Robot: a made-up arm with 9 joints.
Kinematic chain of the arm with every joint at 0, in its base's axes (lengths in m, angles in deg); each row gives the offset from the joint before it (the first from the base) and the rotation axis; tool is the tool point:
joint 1: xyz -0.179 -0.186 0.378 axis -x
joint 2: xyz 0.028 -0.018 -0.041 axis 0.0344 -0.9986 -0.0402
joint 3: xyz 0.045 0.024 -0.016 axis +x
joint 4: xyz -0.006 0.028 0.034 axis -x
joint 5: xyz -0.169 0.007 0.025 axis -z
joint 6: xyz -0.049 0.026 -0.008 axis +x
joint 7: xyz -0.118 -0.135 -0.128 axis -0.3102 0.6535 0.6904
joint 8: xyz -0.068 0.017 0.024 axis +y
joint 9: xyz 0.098 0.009 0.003 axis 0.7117 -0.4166 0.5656
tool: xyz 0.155 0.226 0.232
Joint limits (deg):
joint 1: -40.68..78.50
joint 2: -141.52..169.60
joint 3: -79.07..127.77
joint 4: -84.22..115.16
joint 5: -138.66..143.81
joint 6: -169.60..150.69
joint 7: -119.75..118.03
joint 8: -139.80..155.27
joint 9: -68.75..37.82
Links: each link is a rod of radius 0.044 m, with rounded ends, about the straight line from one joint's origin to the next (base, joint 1, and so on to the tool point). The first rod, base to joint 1, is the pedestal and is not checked.
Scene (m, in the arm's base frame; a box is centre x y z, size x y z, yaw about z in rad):
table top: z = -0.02
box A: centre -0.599 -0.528 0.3 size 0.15 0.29 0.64 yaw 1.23
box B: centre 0.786 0.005 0.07 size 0.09 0.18 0.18 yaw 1
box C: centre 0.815 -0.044 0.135 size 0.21 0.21 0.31 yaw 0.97
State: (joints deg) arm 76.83 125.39 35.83 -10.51 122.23 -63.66 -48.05 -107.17 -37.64
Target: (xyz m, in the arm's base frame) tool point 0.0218 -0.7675 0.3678
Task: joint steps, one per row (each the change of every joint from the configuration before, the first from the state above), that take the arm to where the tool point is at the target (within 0.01 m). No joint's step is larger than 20 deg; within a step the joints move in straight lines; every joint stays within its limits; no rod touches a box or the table.
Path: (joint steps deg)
1: -1.53 -2.27 7.21 -5.67 -8.54 2.43 -1.00 18.01 -5.18
2: -1.53 -2.28 7.20 -5.66 -8.54 2.43 -1.00 18.02 -5.19
3: -1.53 -2.27 7.21 -5.67 -8.53 2.43 -1.00 18.01 -5.19
4: -1.53 -2.28 7.21 -5.66 -8.54 2.43 -1.01 18.01 -5.18
5: -1.54 -2.27 7.21 -5.67 -8.54 2.43 -1.00 18.02 -5.19
6: -1.53 -2.28 7.20 -5.66 -8.54 2.43 -1.00 18.01 -5.18
7: -2.07 14.47 -7.80 2.02 3.17 1.61 -8.05 -17.40 7.29
8: -2.08 14.46 -7.80 2.02 3.16 1.62 -8.06 -17.40 7.30
9: -2.07 14.47 -7.79 2.02 3.17 1.61 -8.05 -17.40 7.29
10: -2.07 14.46 -7.80 2.02 3.16 1.61 -8.06 -17.39 7.30
11: 9.57 0.00 -0.32 7.71 -9.33 11.80 12.01 -7.25 -14.59
12: 9.58 0.00 -0.32 7.70 -9.34 11.81 12.01 -7.24 -14.59

